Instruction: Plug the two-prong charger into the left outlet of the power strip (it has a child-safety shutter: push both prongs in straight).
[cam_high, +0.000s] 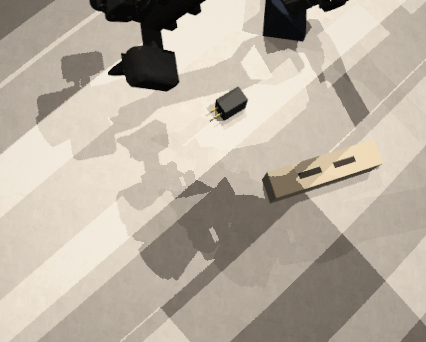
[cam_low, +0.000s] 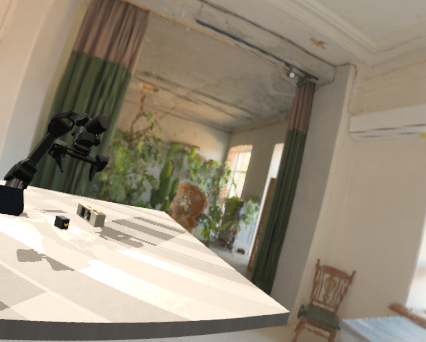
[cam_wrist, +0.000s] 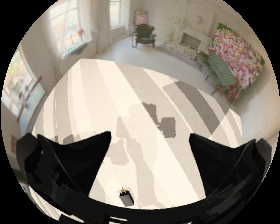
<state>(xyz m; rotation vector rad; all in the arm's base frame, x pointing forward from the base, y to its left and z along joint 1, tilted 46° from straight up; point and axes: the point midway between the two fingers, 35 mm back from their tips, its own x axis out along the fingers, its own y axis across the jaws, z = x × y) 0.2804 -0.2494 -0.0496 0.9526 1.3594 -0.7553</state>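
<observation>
Right now my gripper tip is 3 cm past the black two-prong charger, 16 cm to the right of it and 20 cm above it.
</observation>
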